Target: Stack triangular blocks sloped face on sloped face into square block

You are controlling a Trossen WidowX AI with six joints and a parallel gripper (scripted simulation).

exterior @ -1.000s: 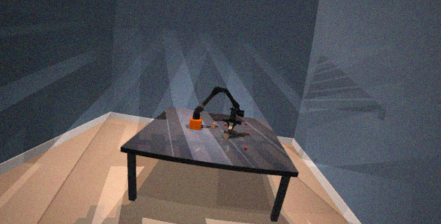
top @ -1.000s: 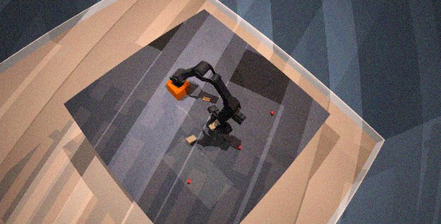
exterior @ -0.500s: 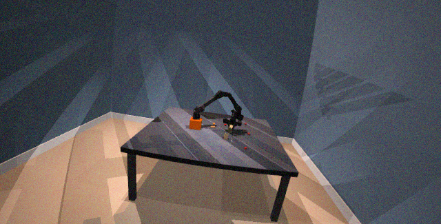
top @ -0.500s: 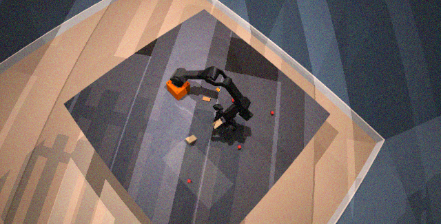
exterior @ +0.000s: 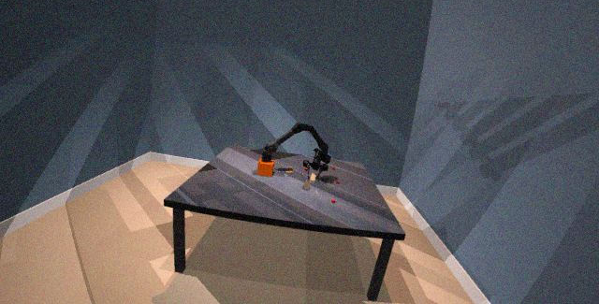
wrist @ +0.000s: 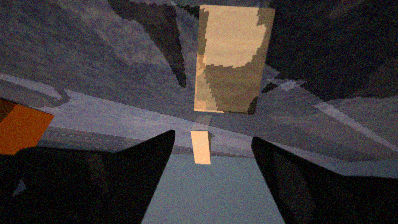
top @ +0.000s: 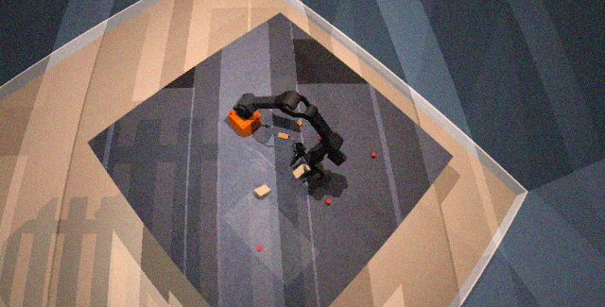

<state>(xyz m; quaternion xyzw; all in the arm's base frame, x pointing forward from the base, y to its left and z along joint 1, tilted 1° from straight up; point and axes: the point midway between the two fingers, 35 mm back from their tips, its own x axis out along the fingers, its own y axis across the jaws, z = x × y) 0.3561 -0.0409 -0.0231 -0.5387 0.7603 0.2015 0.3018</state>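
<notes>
The tan triangular block lies 10 mm ahead of my gripper tip, 40 mm to the left of it and 20 mm below it. Round my gripper tip: small tan piece (160 mm behind, 120 mm to the left, 40 mm below).
</notes>
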